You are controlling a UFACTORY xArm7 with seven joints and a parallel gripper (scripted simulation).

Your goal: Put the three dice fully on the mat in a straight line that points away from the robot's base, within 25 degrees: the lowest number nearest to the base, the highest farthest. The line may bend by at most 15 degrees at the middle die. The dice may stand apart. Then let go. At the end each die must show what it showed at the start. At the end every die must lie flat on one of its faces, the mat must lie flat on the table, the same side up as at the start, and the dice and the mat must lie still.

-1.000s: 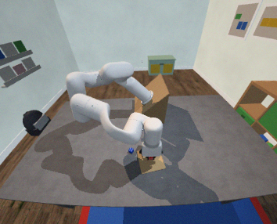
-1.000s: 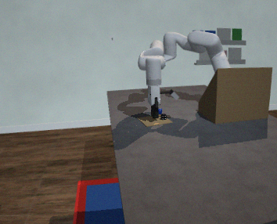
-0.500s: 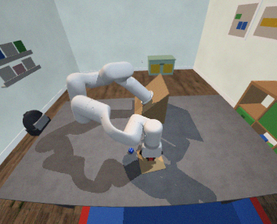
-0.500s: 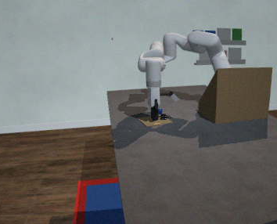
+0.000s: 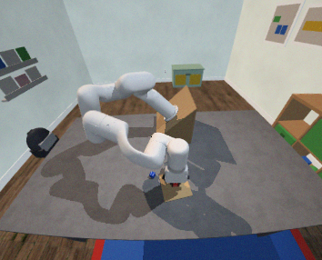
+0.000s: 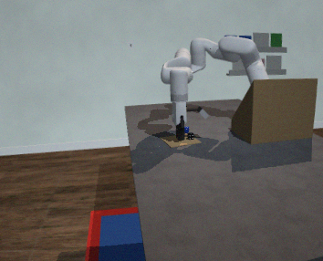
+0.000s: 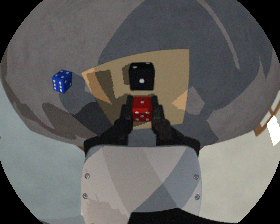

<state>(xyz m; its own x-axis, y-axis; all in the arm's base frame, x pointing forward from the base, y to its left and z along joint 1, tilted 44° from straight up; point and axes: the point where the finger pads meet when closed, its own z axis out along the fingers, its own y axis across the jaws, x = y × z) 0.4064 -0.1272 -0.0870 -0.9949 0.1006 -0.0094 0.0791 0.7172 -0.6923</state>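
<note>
The red die lies 10 mm below my hand. From my hand the other things lie so: tan mat 30 mm below; black die 50 mm behind, 10 mm below; blue die 60 mm behind, 110 mm to the right, 20 mm below.
</note>
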